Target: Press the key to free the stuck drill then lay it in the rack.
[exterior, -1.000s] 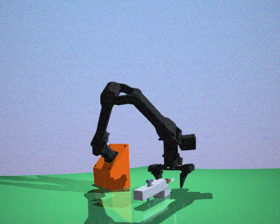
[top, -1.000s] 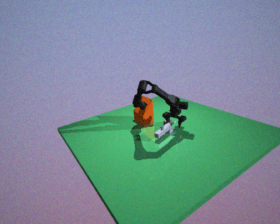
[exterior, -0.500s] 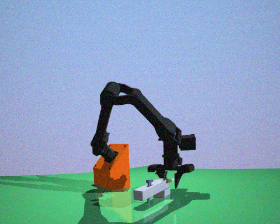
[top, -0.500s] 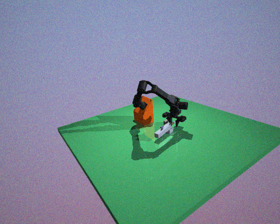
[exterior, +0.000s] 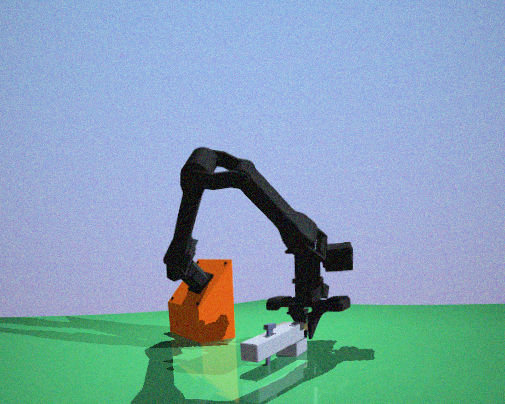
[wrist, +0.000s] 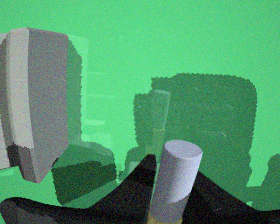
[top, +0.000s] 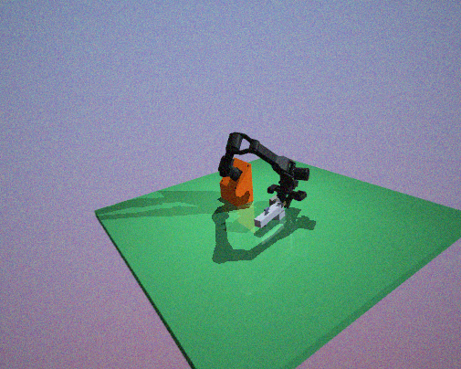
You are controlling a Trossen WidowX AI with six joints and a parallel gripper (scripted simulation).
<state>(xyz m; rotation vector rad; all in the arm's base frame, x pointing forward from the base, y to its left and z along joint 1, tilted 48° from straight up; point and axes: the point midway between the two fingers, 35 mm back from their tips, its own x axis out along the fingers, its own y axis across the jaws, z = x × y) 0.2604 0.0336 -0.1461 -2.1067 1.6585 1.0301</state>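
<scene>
My gripper tip is 1 cm short of the drill, 4 cm to the left of it and 3 cm below it. From my gripper tip the other things lie so: pale grey block 5 cm ahead, 13 cm to the right, 2 cm above; slim blue-grey key 6 cm ahead, 15 cm to the right, 4 cm above.
</scene>
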